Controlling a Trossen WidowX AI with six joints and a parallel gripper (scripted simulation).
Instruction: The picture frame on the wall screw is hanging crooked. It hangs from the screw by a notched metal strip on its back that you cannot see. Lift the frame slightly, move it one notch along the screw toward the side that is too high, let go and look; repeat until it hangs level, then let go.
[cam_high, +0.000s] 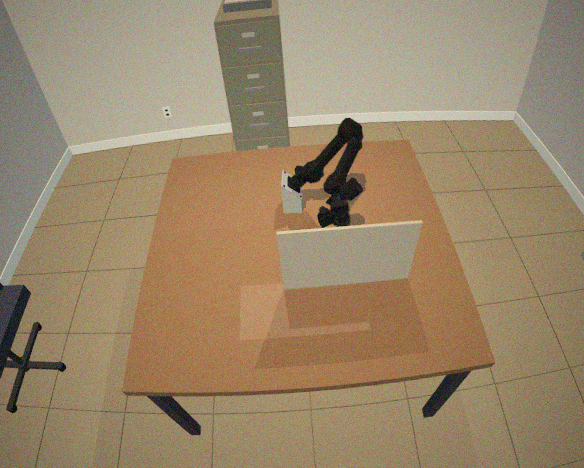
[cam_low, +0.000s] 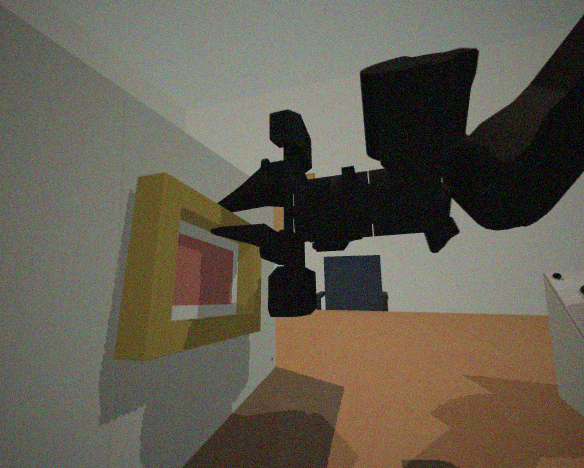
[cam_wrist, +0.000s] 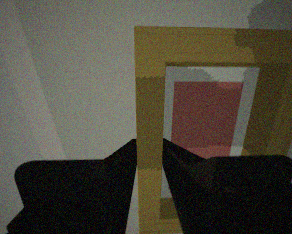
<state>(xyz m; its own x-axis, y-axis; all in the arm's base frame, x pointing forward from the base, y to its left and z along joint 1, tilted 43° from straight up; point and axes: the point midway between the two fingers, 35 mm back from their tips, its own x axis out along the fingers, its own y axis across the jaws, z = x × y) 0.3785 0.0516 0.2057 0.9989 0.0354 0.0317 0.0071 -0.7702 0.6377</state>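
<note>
The picture frame is 50 mm below my gripper tip and 10 mm to the left of it. Round my gripper tip: grey wall panel: 70 mm below, 20 mm to the left, 20 mm ahead.
</note>
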